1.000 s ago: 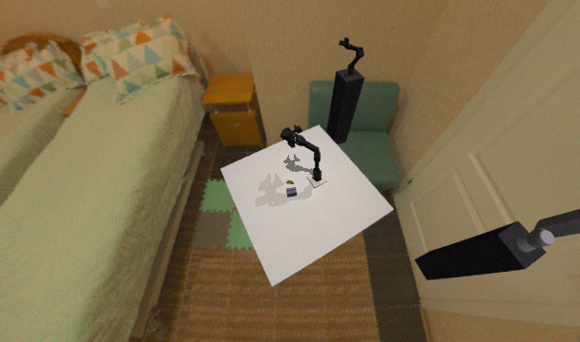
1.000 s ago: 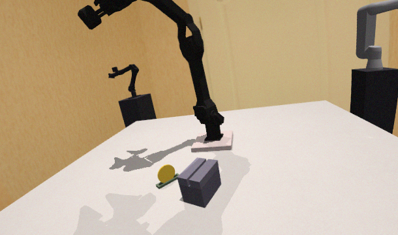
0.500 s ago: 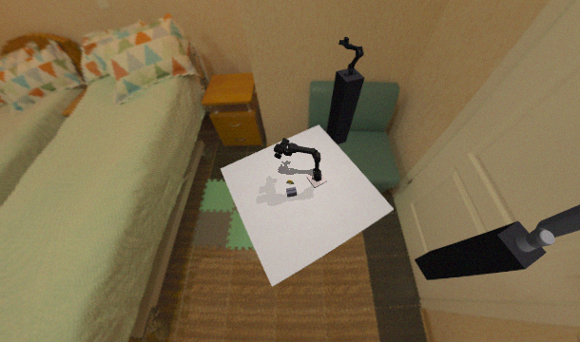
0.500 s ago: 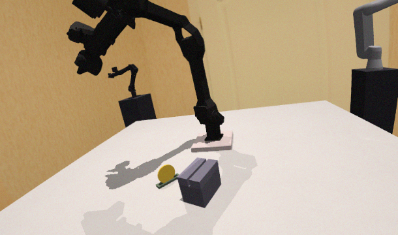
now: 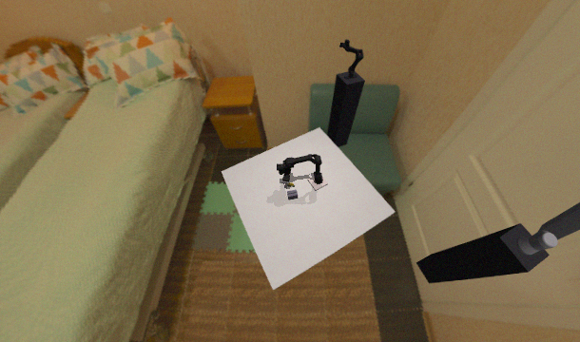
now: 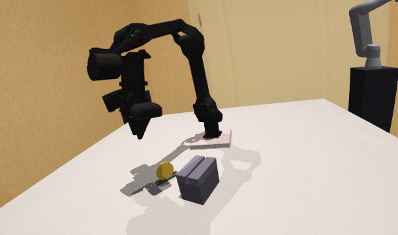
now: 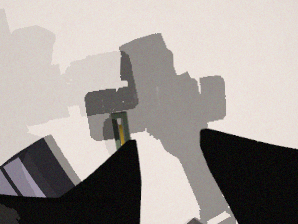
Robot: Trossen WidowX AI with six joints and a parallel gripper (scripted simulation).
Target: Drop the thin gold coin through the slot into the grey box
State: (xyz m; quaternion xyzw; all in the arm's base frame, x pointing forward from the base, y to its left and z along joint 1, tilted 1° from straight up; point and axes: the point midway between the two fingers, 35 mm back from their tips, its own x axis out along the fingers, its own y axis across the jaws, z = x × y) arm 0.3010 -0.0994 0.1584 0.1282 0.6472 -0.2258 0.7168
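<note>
My gripper tip is now 2 cm past the coin, 4 cm to the right of it and 12 cm above it.
</note>
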